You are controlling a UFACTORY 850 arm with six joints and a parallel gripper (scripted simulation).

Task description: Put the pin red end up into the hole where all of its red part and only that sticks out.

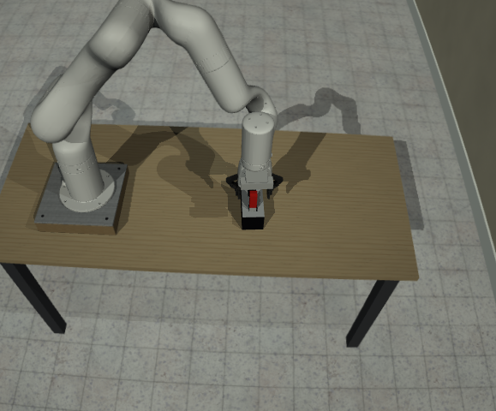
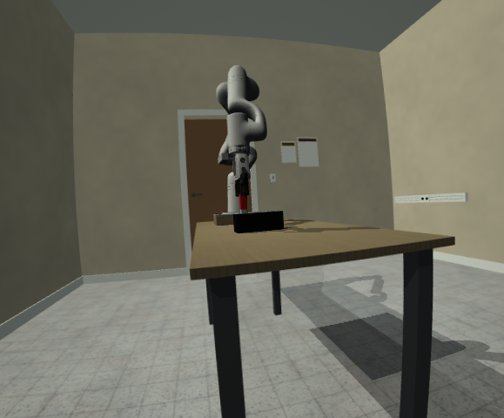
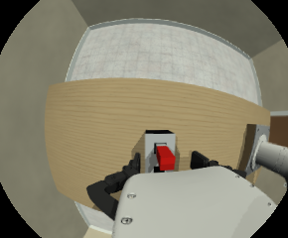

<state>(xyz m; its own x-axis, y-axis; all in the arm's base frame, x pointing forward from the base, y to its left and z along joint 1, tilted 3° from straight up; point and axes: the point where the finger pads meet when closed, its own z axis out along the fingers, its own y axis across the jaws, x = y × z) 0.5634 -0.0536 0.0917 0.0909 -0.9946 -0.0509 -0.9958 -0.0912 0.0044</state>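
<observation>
My hand is 30 mm above the pin. Also, from my hand: black block 110 mm below, 60 mm to the left.
</observation>
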